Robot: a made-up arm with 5 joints.
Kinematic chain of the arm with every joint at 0, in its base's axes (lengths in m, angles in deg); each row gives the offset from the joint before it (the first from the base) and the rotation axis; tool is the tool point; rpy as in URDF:
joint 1: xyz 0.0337 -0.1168 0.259 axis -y
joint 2: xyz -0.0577 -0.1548 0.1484 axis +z
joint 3: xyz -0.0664 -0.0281 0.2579 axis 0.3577 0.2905 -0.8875
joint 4: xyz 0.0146 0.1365 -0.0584 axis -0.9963 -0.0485 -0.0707
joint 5: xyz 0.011 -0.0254 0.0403 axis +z
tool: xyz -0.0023 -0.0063 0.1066 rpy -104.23 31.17 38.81
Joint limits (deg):
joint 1: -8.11..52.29
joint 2: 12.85..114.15
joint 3: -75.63..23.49
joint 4: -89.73..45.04
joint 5: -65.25..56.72
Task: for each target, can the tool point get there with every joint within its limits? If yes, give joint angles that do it. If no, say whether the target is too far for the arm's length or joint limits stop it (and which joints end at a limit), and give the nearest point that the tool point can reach.
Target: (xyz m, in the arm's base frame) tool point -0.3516 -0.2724 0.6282
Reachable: yes | joints 20.16 61.76 -11.93 28.14 4.01
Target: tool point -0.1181 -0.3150 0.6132
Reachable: yes | joints 13.60 28.29 -4.54 -65.98 15.65
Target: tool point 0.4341 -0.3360 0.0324
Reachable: no: joint limits stop it (at a limit: joint 1, joint 2, joint 3, joint 4) | nearest point 0.0685 -0.2914 0.5692 | short by 0.651 m
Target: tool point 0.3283 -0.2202 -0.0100
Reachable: no: joint limits stop it (at a limit: joint 1, joint 2, joint 3, joint 4) | nearest point 0.0681 -0.2895 0.5690 | short by 0.639 m
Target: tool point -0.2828 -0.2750 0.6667
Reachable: yes | joints 20.28 57.99 -3.83 -0.75 -43.51
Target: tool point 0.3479 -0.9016 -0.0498
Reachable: no: too far | nearest point 0.0744 -0.5426 0.5977 | short by 0.789 m
